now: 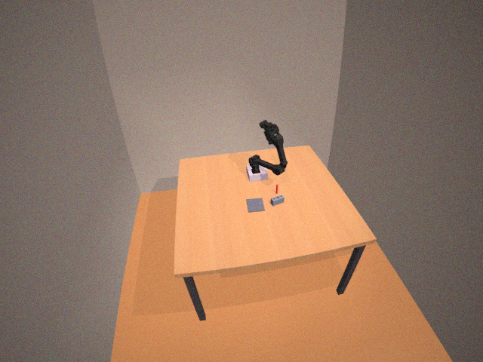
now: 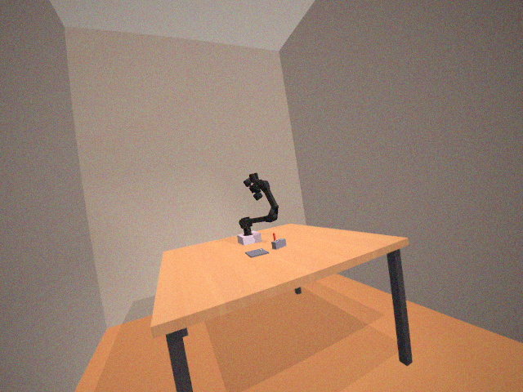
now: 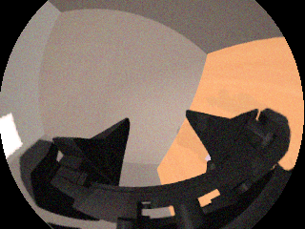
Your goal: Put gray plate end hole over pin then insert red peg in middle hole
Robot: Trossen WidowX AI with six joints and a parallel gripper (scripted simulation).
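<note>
My gripper tip is 400 mm short of the gray plate, 370 mm above it and 30 mm to the left of it. From my gripper tip the other things lie so: base: 400 mm below, 390 mm ahead, 170 mm to the right.
</note>
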